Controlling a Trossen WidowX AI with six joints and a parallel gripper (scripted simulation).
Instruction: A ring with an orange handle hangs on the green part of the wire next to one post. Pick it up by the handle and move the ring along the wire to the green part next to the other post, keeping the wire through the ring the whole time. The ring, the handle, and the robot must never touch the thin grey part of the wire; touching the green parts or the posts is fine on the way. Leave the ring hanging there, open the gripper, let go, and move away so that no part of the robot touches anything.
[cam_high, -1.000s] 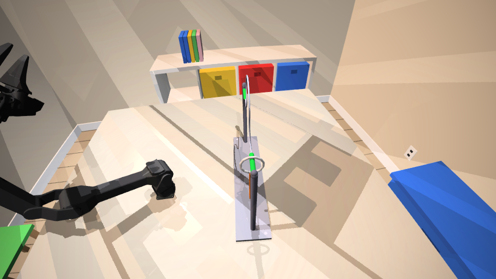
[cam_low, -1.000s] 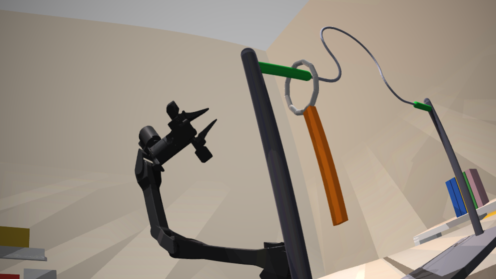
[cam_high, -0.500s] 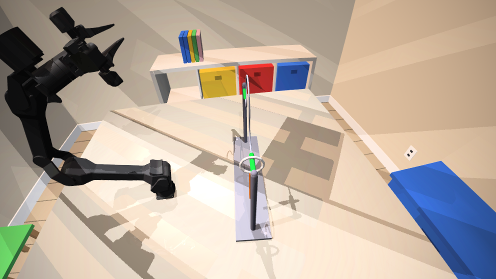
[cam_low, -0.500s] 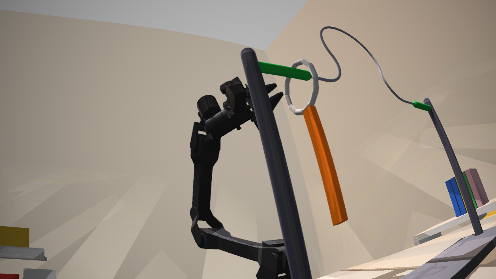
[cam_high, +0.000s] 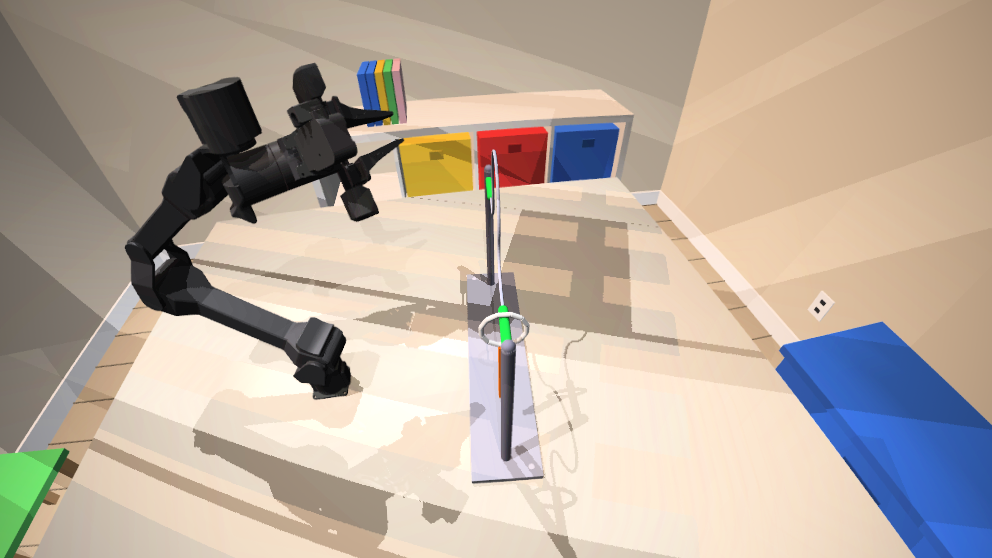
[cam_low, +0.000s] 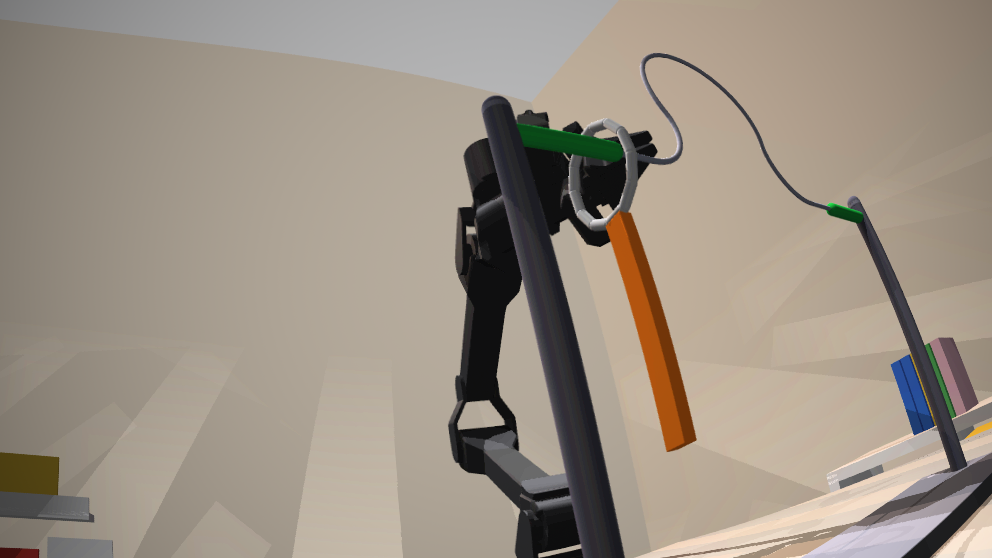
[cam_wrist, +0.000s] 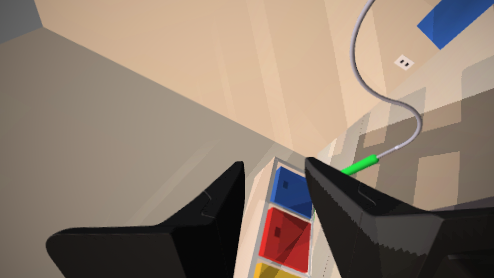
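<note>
The ring with orange handle lies 22 cm below my gripper tip, 21 cm to the right of it and 10 cm ahead of it.
</note>
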